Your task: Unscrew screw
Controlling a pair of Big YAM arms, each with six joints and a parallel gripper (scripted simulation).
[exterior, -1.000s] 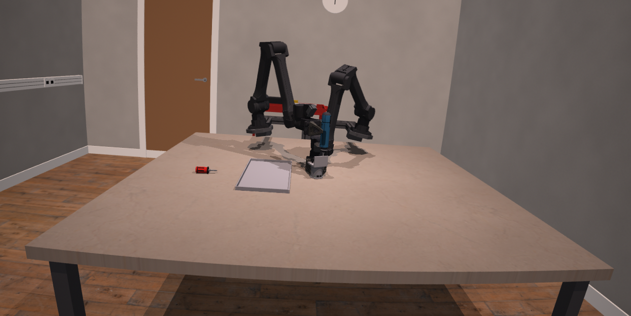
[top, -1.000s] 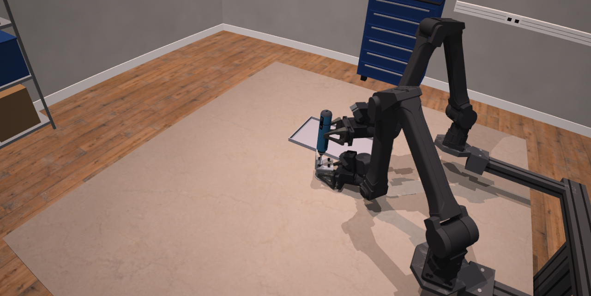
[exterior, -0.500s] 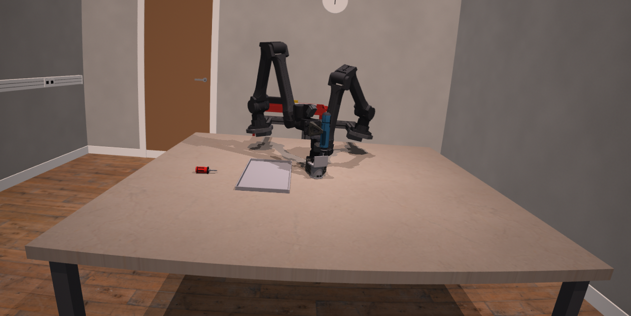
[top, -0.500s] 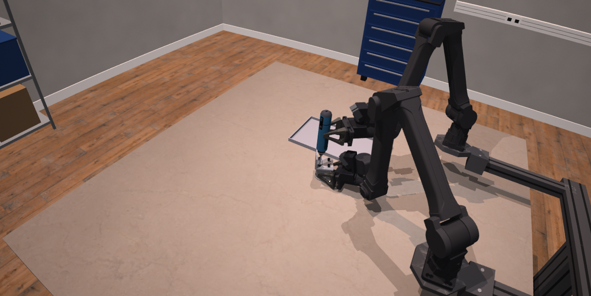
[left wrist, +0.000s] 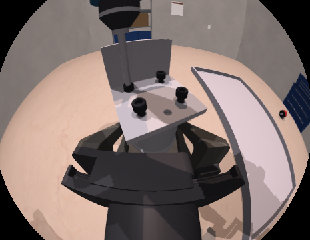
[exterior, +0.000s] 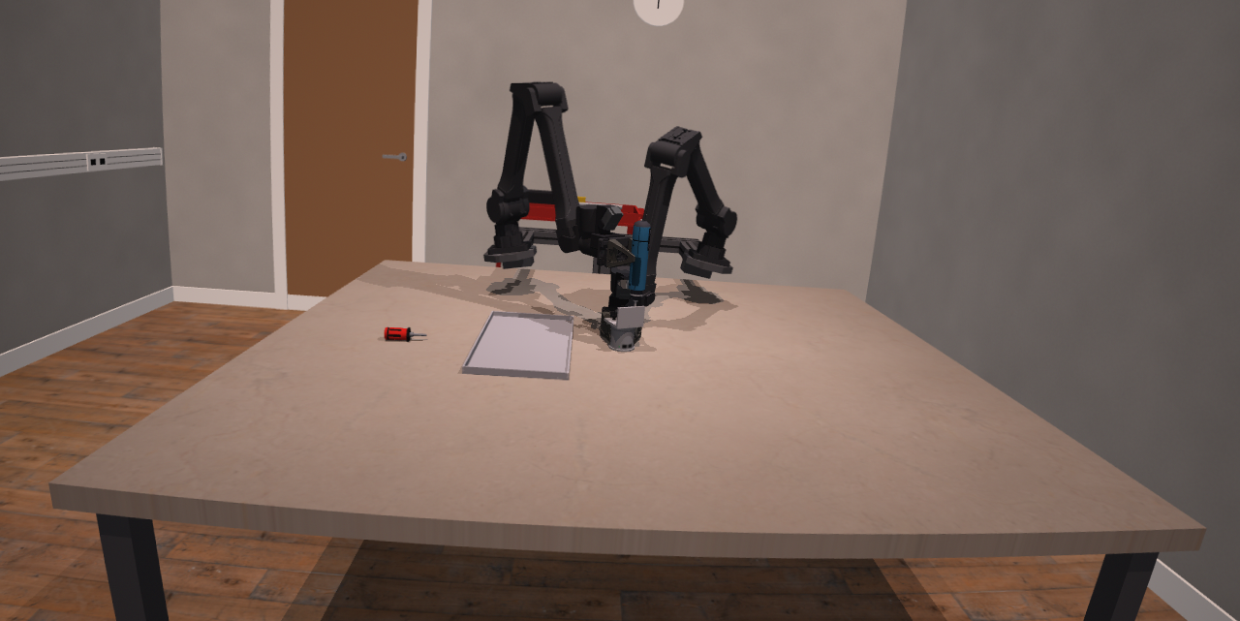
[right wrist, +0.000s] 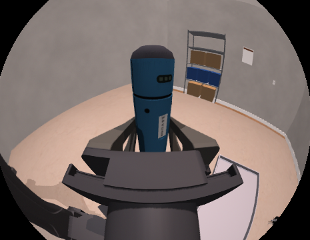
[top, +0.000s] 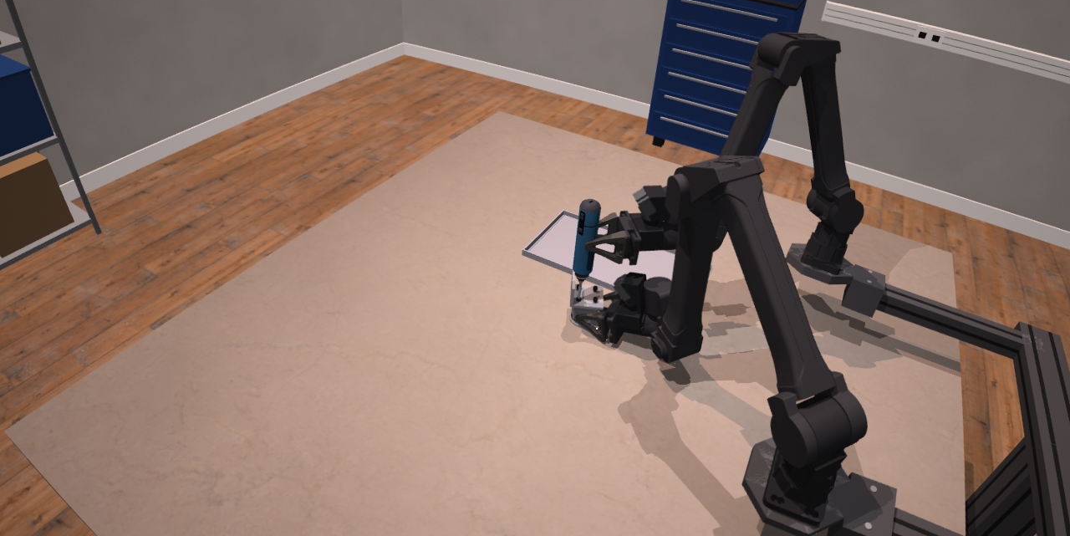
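Right now my left hand is 1 cm below the joint module. The rest, counted from my left hand: flat grey tray (23 cm to the right, 2 cm below); red-handled screwdriver (51 cm to the right, 1 cm below); grey l-shaped bracket (5 cm above).
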